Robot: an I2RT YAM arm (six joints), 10 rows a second.
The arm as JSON. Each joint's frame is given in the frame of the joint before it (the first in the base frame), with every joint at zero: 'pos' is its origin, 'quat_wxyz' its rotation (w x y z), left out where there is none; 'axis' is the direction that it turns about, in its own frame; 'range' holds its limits. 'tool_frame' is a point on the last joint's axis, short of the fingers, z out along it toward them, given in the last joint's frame.
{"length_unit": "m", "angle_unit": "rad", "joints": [
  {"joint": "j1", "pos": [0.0, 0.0, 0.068], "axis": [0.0, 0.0, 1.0], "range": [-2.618, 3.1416]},
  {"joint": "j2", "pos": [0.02, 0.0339, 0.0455], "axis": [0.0, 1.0, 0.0], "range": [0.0, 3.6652]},
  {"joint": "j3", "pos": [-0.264, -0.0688, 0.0], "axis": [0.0, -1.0, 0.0], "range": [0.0, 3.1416]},
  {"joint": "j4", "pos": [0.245, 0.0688, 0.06], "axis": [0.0, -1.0, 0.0], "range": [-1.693, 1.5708]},
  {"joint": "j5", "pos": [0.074, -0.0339, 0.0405], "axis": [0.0, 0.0, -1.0], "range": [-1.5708, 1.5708]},
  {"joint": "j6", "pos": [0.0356, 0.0, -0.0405], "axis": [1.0, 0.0, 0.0], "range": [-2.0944, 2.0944]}
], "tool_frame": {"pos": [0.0, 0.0, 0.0], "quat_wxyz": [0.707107, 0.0, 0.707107, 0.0]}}
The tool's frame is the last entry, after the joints.
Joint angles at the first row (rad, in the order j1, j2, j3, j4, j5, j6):
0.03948 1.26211 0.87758 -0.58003 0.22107 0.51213
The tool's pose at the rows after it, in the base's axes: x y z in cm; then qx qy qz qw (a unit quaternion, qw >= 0):
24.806, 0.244, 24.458, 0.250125, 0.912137, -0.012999, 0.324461
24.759, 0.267, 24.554, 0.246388, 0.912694, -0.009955, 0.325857
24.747, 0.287, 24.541, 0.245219, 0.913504, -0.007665, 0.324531
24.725, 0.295, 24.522, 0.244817, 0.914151, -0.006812, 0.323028
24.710, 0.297, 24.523, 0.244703, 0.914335, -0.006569, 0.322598
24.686, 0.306, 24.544, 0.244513, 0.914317, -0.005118, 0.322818
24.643, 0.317, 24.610, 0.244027, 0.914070, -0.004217, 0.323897
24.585, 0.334, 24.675, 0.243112, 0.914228, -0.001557, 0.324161
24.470, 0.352, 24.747, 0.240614, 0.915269, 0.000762, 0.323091
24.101, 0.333, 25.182, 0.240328, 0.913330, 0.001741, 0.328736
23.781, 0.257, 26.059, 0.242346, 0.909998, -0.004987, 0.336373
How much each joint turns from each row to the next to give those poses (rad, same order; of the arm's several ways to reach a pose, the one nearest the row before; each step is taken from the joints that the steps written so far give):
0.00038 -0.02592 -0.00265 0.00229 -0.01031 -0.00610
-0.00001 -0.00422 -0.00003 0.00077 -0.00725 -0.00612
0.00002 -0.00001 0.00000 -0.00154 -0.00571 -0.00075
-0.00002 0.00003 0.00000 -0.00264 -0.00269 -0.00001
-0.00001 -0.00039 0.00001 -0.00116 -0.00076 0.00000
0.00003 -0.00153 -0.00039 0.00000 -0.00265 0.00040
0.00035 -0.00303 0.00001 -0.00036 -0.00117 -0.00041
0.00003 -0.00345 -0.00001 -0.00155 -0.00532 -0.00035
0.00000 -0.00498 0.00002 -0.00575 -0.00649 -0.00344
-0.00001 -0.02136 0.00073 -0.00988 0.00114 -0.00115
-0.00002 -0.01983 0.01909 -0.02633 0.01792 -0.00154

